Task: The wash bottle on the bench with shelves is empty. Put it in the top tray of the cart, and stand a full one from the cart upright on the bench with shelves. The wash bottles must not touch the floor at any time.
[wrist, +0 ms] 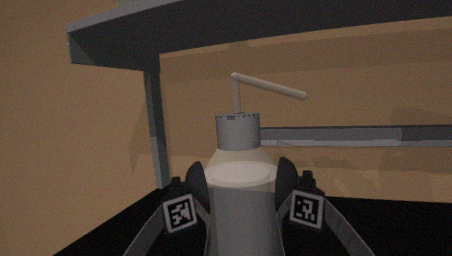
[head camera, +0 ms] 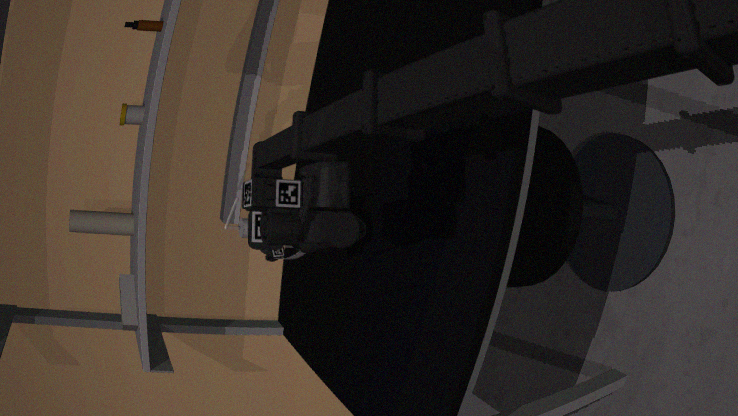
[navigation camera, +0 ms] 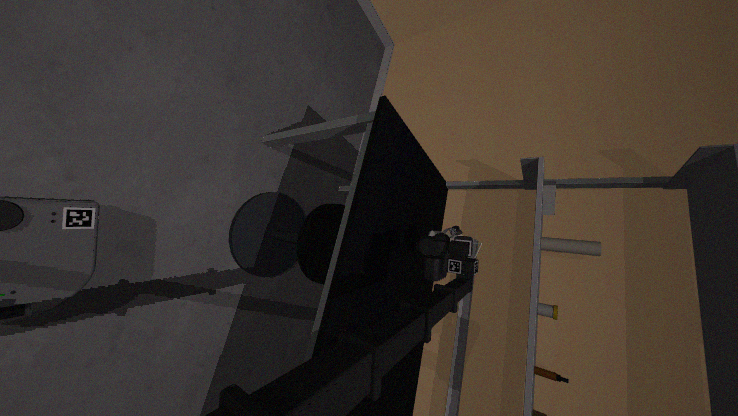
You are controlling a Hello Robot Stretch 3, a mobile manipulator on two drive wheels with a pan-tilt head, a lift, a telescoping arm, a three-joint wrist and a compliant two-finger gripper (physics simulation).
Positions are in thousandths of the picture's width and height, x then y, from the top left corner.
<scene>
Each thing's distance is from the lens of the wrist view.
bench with shelves (wrist: 298, 166): 0.62 m
</scene>
